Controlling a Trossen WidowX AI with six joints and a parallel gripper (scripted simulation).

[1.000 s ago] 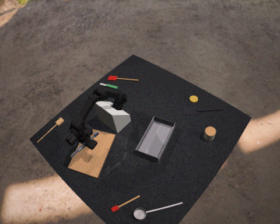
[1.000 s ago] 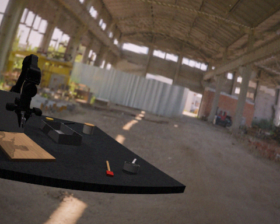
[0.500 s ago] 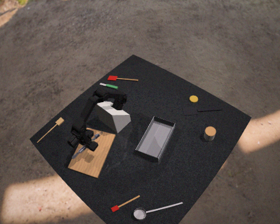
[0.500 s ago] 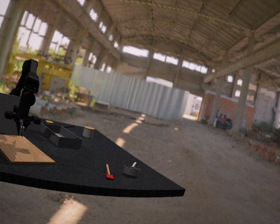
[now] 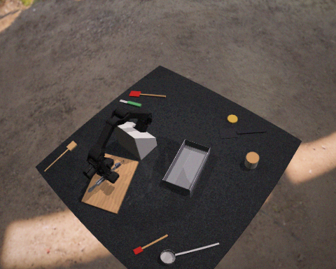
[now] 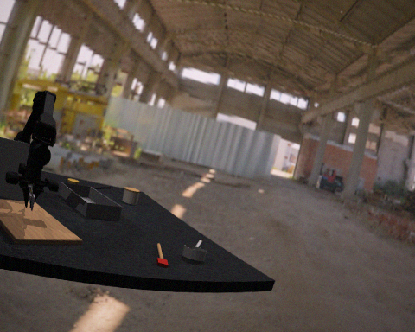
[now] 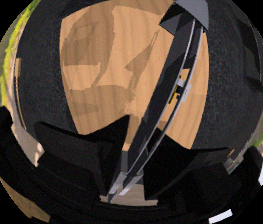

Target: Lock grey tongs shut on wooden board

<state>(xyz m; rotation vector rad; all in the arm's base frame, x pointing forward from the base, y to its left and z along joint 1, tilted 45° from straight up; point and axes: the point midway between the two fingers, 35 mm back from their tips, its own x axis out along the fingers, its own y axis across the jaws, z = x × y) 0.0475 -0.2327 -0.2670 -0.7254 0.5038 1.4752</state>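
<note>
The thin grey arm lies 20 mm to the right of my gripper tip and 40 mm above it. Round my gripper tip: green-handled tool: 360 mm behind, 550 mm to the left, 40 mm below; grey roasting tin: 310 mm ahead, 350 mm to the left, 20 mm below; wooden board: 40 mm below.
</note>
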